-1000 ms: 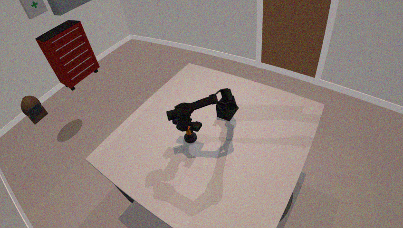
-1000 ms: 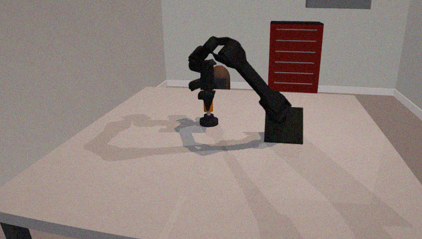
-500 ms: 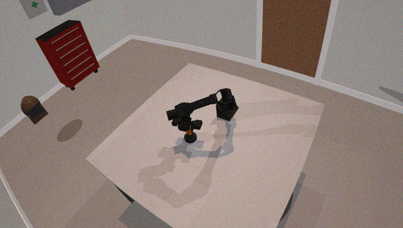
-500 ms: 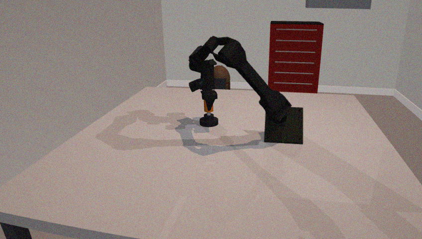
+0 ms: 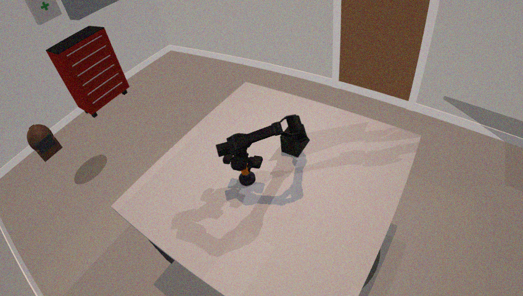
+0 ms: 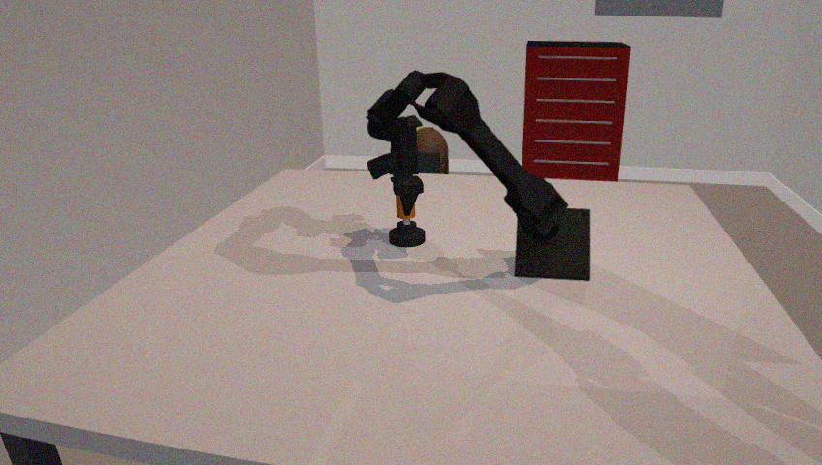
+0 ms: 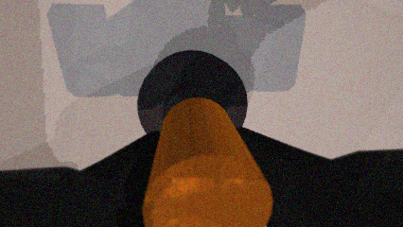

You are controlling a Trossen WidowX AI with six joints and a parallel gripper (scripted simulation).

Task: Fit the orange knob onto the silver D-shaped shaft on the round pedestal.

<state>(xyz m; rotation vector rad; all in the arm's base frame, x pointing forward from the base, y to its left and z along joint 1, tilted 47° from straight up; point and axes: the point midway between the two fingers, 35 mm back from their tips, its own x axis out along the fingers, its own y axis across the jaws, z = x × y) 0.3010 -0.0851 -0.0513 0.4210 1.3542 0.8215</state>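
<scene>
Right now the round black pedestal is 40 mm below my gripper tip. The rest, counted from my gripper tip: orange knob (30 mm above).
</scene>
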